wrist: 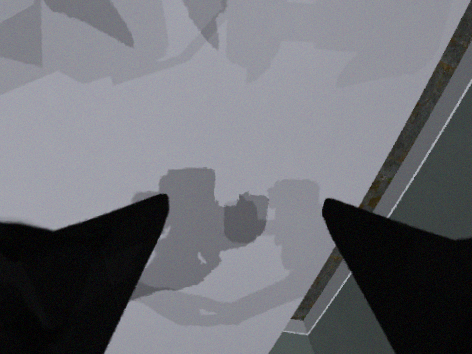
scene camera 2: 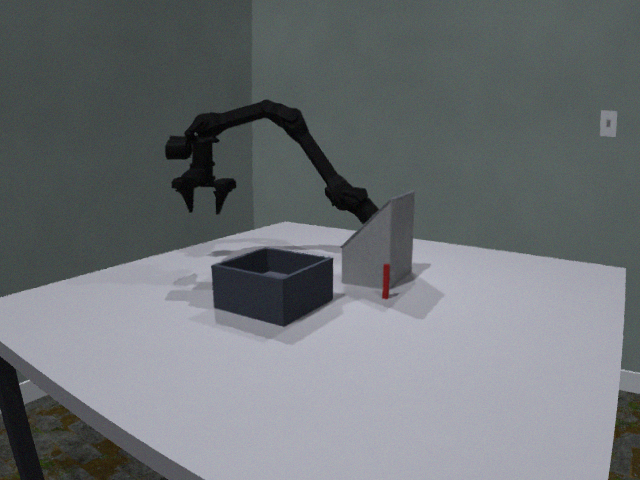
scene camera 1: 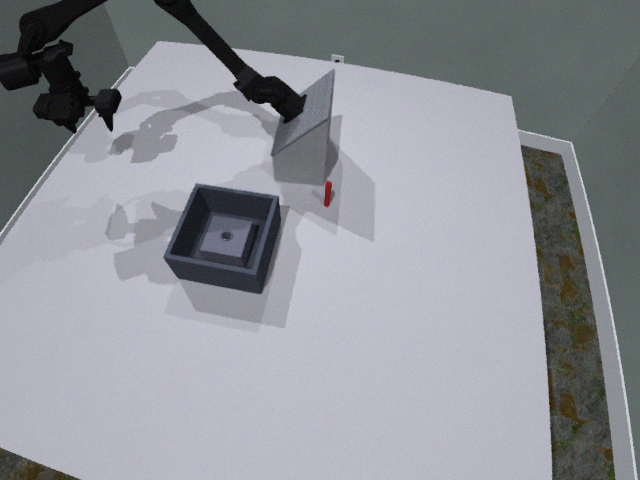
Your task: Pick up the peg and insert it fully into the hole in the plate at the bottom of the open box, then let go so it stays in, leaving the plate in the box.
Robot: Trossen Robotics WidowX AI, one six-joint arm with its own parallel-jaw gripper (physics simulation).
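Pixels of known places: gripper, fingertip midpoint: (wrist: 246, 204) (scene camera 2: 204, 213) (scene camera 1: 93, 131); arm's base at its link origin: (scene camera 2: 375, 222) (scene camera 1: 295, 109).
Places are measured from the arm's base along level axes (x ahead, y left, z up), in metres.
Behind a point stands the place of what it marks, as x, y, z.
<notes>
The red peg (scene camera 1: 327, 194) @(0.178, 0.105, -0.089) (scene camera 2: 386, 281) @(0.177, 0.108, -0.096) stands upright on the table, close to the front of the grey wedge-shaped stand and apart from the box. The dark blue-grey open box (scene camera 1: 217, 277) @(0.424, -0.090, -0.089) (scene camera 2: 248, 294) @(0.424, -0.091, -0.088) stands on the table. The light grey plate (scene camera 1: 221, 249) @(0.364, -0.097, -0.081) lies on its floor, with a round hole (scene camera 1: 226, 235) @(0.321, -0.100, -0.094) in its top. In scene camera 2 the box wall hides most of the plate. My gripper (scene camera 1: 93, 130) @(0.146, -0.466, 0.006) (scene camera 2: 204, 212) @(0.146, -0.466, 0.006) (wrist: 246, 204) @(0.146, -0.466, 0.006) is open and empty, fingers pointing down, high above the table, to the left of the box and far from the peg.
The grey wedge stand (scene camera 1: 300, 164) @(0.117, 0.031, -0.066) (scene camera 2: 367, 258) @(0.117, 0.032, -0.066) carries the arm's base and rises right behind the peg. The white table (scene camera 1: 403, 330) @(0.463, 0.301, -0.138) (scene camera 2: 392, 382) @(0.534, 0.272, -0.139) (wrist: 200, 120) @(0.170, -0.414, -0.139) bears shadows of the arm, box and stand. The table's edge crosses the right side of the wrist view.
</notes>
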